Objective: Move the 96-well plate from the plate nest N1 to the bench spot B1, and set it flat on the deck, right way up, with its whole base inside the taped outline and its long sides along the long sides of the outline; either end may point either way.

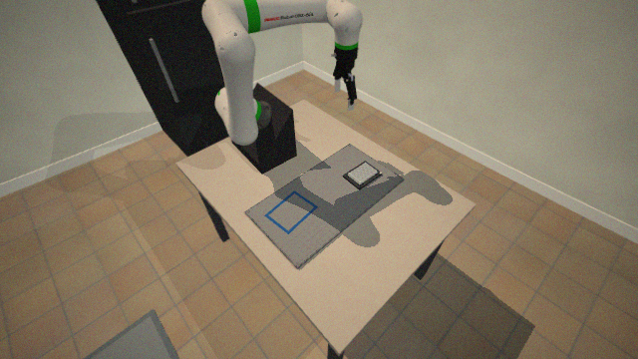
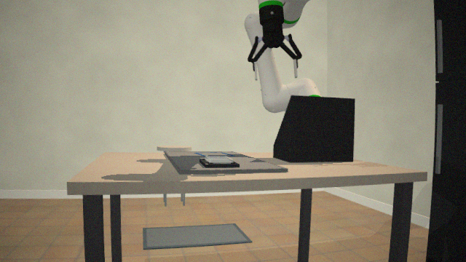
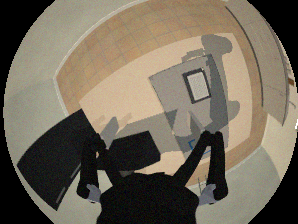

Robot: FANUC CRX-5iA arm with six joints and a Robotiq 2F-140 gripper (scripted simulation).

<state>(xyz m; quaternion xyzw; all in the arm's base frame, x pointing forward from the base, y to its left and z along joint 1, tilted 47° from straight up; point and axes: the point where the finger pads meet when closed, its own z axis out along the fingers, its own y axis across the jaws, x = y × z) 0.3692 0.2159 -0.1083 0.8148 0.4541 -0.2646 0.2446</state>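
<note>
My gripper is now 32 cm above the white 96-well plate, 20 cm short of it and 7 cm to the left of it. From my hand the other things lie so: black plate nest: 33 cm below, 20 cm ahead, 7 cm to the right.
</note>
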